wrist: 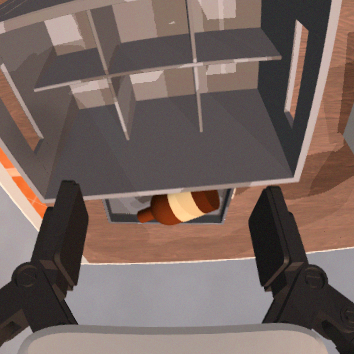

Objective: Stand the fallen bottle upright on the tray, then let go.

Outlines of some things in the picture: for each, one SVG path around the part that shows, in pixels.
My gripper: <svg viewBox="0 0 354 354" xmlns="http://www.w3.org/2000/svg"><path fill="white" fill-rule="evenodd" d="M0 288L0 346L3 342L12 339L27 326L30 326L32 331L22 341L17 354L328 354L323 341L311 328L324 338L331 340L336 345L335 348L339 354L354 354L354 303L328 284L327 275L322 268L315 264L308 264L294 216L287 210L278 185L267 185L262 189L248 218L248 227L259 282L263 286L264 291L272 292L273 297L261 323L170 327L78 324L64 300L67 290L72 291L73 285L77 284L88 225L88 213L79 184L75 183L74 180L61 180L54 205L47 206L44 211L30 261L16 266L11 274L11 280Z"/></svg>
A brown bottle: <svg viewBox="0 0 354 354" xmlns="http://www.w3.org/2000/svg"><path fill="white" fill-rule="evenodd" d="M217 189L153 194L150 199L150 206L138 210L137 218L141 223L155 218L158 222L165 225L174 225L219 208Z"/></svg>
